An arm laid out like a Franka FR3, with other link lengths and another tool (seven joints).
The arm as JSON. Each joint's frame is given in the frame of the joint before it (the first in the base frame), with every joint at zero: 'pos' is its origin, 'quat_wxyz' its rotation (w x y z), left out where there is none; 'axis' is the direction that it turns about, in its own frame. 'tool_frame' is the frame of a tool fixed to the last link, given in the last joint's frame.
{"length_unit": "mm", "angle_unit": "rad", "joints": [
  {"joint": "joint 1", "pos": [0.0, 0.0, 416.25], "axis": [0.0, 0.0, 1.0]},
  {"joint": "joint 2", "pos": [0.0, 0.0, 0.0], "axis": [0.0, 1.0, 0.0]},
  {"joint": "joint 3", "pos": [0.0, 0.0, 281.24], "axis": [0.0, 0.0, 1.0]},
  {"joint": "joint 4", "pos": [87.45, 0.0, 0.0], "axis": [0.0, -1.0, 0.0]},
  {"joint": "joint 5", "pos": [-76.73, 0.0, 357.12], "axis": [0.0, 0.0, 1.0]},
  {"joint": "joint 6", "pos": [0.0, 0.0, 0.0], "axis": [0.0, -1.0, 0.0]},
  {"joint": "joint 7", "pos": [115.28, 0.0, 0.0], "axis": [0.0, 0.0, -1.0]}
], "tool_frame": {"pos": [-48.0, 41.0, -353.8], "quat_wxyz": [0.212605, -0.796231, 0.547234, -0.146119]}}
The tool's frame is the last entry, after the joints.
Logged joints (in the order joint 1, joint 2, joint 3, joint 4, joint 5, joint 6, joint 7), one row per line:
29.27, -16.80, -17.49, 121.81, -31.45, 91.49, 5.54
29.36, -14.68, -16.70, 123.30, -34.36, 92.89, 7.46
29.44, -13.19, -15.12, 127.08, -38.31, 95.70, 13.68
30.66, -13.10, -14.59, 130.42, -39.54, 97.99, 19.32
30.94, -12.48, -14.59, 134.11, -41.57, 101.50, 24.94
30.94, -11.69, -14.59, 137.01, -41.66, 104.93, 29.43
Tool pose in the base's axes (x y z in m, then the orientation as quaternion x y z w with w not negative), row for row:
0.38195, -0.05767, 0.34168, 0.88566, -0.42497, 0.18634, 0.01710
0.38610, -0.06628, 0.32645, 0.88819, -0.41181, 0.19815, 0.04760
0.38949, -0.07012, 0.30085, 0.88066, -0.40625, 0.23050, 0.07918
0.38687, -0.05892, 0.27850, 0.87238, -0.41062, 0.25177, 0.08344
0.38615, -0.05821, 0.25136, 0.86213, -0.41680, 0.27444, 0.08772
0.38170, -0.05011, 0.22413, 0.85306, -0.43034, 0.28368, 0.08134
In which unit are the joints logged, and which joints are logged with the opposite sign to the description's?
The joints are logged in degrees. Opposite sign: joint 4.
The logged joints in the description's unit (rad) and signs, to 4 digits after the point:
0.5109, -0.2932, -0.3053, -2.1260, -0.5489, 1.5968, 0.0967
0.5124, -0.2562, -0.2915, -2.1520, -0.5997, 1.6212, 0.1302
0.5138, -0.2302, -0.2639, -2.2180, -0.6686, 1.6703, 0.2388
0.5351, -0.2286, -0.2546, -2.2763, -0.6901, 1.7102, 0.3372
0.5400, -0.2178, -0.2546, -2.3407, -0.7255, 1.7715, 0.4353
0.5400, -0.2040, -0.2546, -2.3913, -0.7271, 1.8314, 0.5137

